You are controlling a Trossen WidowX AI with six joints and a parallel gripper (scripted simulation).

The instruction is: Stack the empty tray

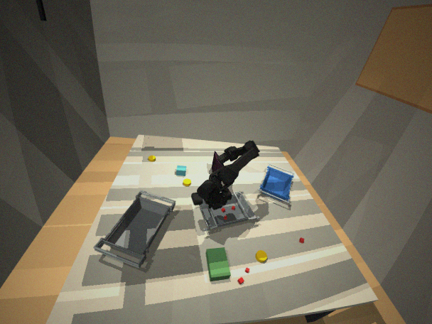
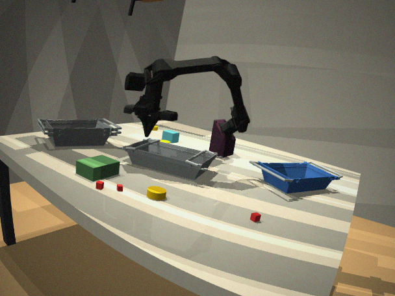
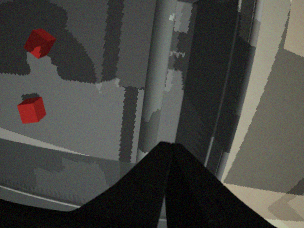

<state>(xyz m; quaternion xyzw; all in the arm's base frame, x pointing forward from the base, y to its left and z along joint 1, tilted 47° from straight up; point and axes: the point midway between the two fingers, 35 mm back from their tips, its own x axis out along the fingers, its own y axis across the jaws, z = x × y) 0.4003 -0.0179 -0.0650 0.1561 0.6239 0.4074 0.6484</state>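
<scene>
Now: the blue tray 310 mm behind my gripper tip, 460 mm to the left of it and 40 mm below it. From my gripper tip the other things lie so: cyan cube (340 mm behind, 190 mm to the right, 60 mm below); green block (250 mm ahead, 50 mm to the left, 70 mm below).
</scene>
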